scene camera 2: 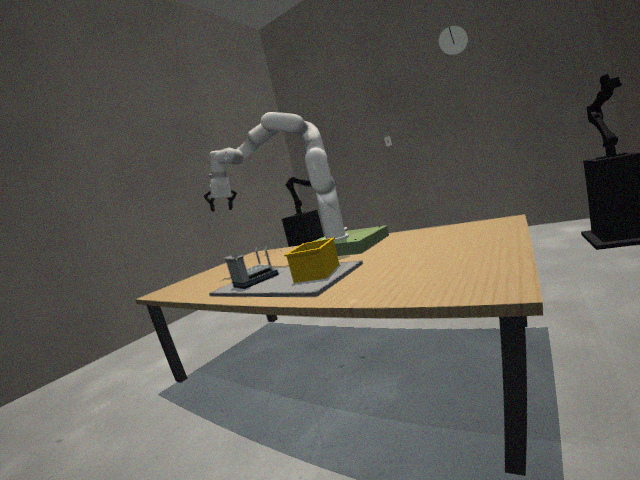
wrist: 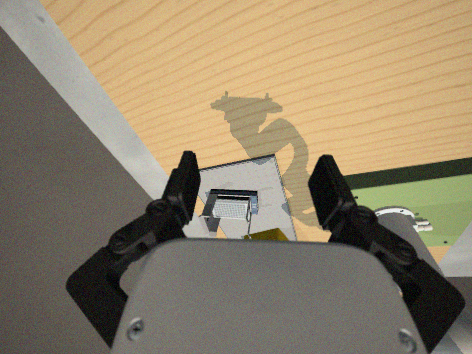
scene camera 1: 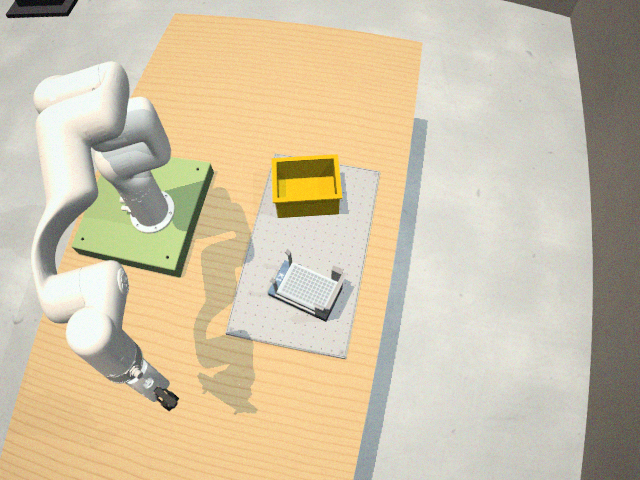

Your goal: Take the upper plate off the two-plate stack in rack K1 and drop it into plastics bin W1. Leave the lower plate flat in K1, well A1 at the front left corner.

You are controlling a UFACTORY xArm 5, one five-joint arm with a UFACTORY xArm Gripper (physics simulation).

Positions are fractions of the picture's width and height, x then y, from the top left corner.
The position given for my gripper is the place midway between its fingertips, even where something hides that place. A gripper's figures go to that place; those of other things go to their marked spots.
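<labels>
My gripper (scene camera 1: 0.24,0.81) is 98 cm from the lens; a white gridded plate (scene camera 1: 0.47,0.59) is 125 cm from the lens.
</labels>
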